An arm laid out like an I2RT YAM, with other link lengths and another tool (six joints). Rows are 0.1 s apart.
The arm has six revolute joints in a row. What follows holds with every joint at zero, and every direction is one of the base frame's. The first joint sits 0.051 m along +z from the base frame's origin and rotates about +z. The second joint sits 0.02 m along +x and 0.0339 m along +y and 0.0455 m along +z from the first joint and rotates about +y. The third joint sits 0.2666 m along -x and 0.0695 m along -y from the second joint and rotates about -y. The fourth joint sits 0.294 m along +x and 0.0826 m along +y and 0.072 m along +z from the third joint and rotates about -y. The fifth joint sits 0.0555 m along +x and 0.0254 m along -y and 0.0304 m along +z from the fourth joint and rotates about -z. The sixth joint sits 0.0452 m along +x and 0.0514 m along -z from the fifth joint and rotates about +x. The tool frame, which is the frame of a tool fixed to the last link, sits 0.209 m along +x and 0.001 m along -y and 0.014 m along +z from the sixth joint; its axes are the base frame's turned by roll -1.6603, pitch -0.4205 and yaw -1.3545 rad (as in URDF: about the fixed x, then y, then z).
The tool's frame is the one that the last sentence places.
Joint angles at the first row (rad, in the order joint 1, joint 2, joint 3, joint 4, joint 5, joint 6):
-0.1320 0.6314 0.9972 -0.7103 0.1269 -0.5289
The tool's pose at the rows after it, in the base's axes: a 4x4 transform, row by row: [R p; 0 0 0 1], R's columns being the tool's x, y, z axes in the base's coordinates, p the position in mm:
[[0.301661 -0.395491 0.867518 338.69], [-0.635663 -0.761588 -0.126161 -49.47], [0.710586 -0.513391 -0.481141 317.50], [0 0 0 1]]
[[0.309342 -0.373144 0.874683 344.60], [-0.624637 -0.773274 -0.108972 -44.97], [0.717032 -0.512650 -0.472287 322.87], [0 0 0 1]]
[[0.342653 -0.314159 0.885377 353.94], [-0.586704 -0.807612 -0.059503 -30.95], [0.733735 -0.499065 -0.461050 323.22], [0 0 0 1]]
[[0.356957 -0.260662 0.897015 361.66], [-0.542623 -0.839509 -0.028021 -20.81], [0.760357 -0.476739 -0.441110 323.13], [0 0 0 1]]
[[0.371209 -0.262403 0.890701 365.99], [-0.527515 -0.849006 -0.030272 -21.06], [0.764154 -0.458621 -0.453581 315.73], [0 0 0 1]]
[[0.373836 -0.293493 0.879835 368.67], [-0.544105 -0.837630 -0.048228 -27.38], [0.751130 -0.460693 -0.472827 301.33], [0 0 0 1]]
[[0.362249 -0.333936 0.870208 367.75], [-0.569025 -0.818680 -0.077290 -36.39], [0.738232 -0.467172 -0.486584 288.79], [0 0 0 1]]
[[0.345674 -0.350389 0.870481 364.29], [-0.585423 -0.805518 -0.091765 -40.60], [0.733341 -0.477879 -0.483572 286.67], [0 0 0 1]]
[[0.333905 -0.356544 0.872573 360.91], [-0.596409 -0.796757 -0.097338 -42.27], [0.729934 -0.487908 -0.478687 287.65], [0 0 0 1]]
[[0.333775 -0.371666 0.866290 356.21], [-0.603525 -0.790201 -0.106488 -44.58], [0.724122 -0.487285 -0.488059 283.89], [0 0 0 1]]
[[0.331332 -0.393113 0.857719 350.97], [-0.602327 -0.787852 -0.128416 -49.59], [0.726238 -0.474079 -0.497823 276.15], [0 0 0 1]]
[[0.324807 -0.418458 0.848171 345.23], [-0.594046 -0.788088 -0.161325 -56.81], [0.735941 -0.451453 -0.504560 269.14], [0 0 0 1]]
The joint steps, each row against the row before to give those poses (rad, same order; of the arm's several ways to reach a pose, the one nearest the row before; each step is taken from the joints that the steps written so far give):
0.0000 0.0085 0.0113 -0.0001 -0.0003 0.0080
0.0000 0.0168 0.0117 0.0165 -0.0201 -0.0117
-0.0007 0.0075 -0.0147 0.0387 -0.0585 -0.0410
0.0007 -0.0034 -0.0299 0.0529 -0.0404 -0.0453
0.0001 0.0113 -0.0123 0.0115 -0.0002 -0.0196
-0.0012 0.0045 -0.0289 0.0108 0.0209 0.0136
0.0004 -0.0064 -0.0301 0.0062 0.0350 0.0241
0.0008 -0.0159 -0.0139 -0.0003 0.0184 0.0190
0.0000 -0.0135 -0.0041 -0.0053 0.0077 0.0137
0.0000 -0.0119 -0.0045 -0.0187 0.0111 0.0067
-0.0004 -0.0200 -0.0217 -0.0090 0.0221 -0.0049
0.0003 -0.0221 -0.0237 -0.0052 0.0323 -0.0136

